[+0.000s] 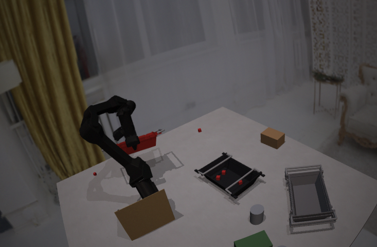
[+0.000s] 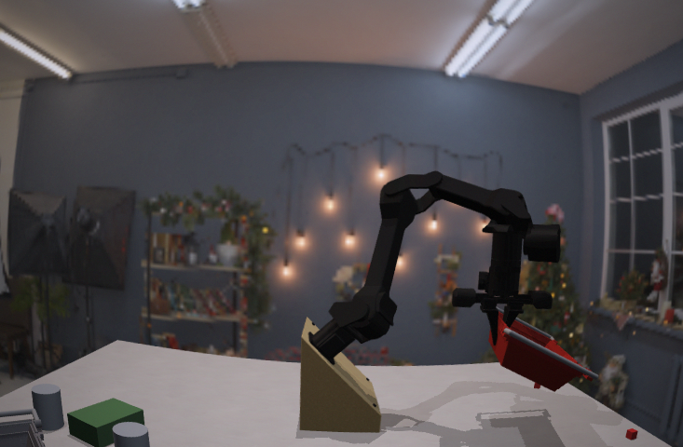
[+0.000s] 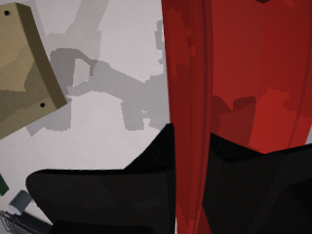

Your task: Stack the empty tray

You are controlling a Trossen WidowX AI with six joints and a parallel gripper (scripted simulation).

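Right now my gripper tip is 2 cm short of the red tray and 7 cm to the right of it. The rest, counted from my gripper tip: tan box (65 cm ahead, 30 cm to the right, 15 cm below); green block (6 cm ahead, 69 cm to the right, 16 cm below).
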